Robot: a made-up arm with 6 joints.
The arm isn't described. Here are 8 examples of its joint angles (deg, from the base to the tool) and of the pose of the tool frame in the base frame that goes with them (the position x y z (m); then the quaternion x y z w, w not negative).
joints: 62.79 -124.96 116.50 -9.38 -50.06 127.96
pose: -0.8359 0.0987 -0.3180 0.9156 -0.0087 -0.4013 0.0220
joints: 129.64 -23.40 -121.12 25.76 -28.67 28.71
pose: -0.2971 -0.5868 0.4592 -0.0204 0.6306 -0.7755 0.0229
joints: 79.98 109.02 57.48 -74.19 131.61 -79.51
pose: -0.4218 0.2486 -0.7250 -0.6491 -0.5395 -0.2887 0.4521
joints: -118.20 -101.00 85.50 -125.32 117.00 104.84
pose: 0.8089 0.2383 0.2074 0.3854 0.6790 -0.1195 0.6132
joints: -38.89 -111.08 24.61 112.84 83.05 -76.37
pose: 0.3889 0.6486 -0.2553 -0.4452 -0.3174 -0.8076 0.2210
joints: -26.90 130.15 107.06 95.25 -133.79 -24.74
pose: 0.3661 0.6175 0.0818 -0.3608 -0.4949 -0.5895 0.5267
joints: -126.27 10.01 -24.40 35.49 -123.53 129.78
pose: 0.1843 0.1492 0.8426 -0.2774 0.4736 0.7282 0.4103
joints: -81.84 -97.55 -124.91 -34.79 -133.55 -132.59
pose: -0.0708 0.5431 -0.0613 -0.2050 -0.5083 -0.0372 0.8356
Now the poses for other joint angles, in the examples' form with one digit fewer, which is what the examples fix.
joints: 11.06 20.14 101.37 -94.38 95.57 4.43
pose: 0.264 -0.085 -0.351 -0.188 0.765 0.004 0.616
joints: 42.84 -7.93 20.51 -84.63 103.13 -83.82
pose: -0.317 -0.388 -0.477 0.929 0.147 0.272 0.203
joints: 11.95 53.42 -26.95 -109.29 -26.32 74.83
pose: 0.063 -0.694 -0.001 0.392 -0.083 0.571 0.716
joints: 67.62 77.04 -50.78 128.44 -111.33 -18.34
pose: -0.656 0.232 -0.729 0.419 -0.753 -0.501 0.076
